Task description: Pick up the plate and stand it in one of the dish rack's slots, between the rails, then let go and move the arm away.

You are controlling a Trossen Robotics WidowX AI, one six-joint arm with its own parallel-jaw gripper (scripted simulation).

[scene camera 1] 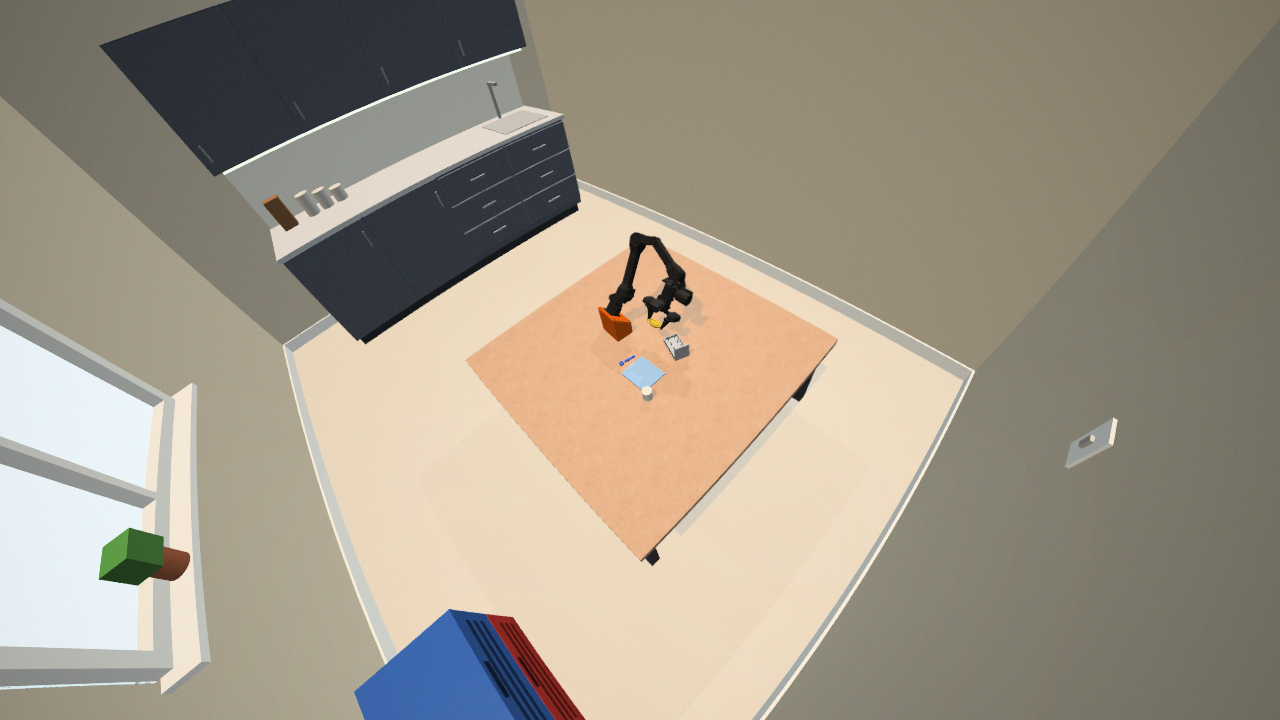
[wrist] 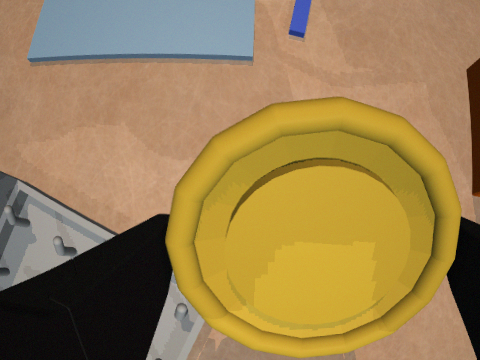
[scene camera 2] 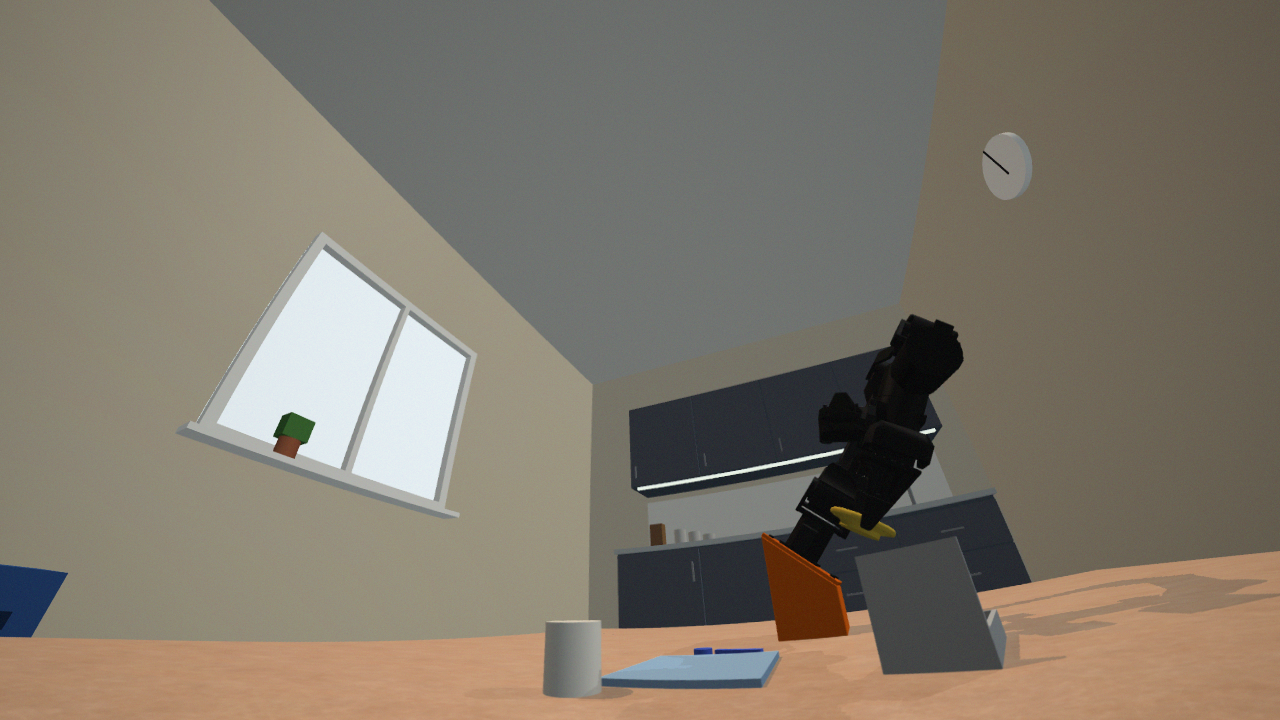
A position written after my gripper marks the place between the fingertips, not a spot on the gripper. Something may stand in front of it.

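Observation:
Yellow plate (scene camera 2: pixel 849 519) (wrist: pixel 311 222): carried by my gripper (scene camera 2: pixel 860 531) (wrist: pixel 314 232). A grey dish rack (scene camera 2: pixel 925 613) (wrist: pixel 47 232) is also visible.

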